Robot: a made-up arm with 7 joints. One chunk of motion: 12 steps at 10 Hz.
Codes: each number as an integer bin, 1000 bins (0 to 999) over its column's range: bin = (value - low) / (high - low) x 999, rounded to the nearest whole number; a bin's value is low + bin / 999 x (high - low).
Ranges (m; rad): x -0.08..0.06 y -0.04..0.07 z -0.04..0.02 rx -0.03..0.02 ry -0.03..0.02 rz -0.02..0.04
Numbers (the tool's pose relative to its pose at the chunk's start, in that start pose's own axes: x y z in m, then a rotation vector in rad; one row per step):
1: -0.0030 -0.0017 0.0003 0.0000 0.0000 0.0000
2: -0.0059 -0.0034 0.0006 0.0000 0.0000 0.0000
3: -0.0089 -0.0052 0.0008 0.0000 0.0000 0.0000
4: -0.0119 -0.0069 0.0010 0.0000 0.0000 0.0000
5: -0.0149 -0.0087 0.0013 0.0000 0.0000 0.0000
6: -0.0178 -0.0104 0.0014 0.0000 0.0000 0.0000
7: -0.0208 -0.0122 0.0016 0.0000 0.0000 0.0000
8: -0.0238 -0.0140 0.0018 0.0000 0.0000 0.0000
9: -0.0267 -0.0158 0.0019 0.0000 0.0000 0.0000
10: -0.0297 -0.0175 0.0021 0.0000 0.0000 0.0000
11: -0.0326 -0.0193 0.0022 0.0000 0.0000 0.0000
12: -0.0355 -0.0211 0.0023 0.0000 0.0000 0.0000
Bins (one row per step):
1: 549 348 671 599 599 333
2: 529 332 676 599 599 333
3: 507 316 679 599 599 333
4: 486 301 683 599 599 333
5: 465 284 688 599 599 333
6: 444 269 689 599 599 333
7: 422 252 693 599 599 333
8: 401 236 696 599 599 333
9: 380 220 698 599 599 333
10: 359 204 701 599 599 333
11: 338 188 703 599 599 333
12: 318 172 704 599 599 333

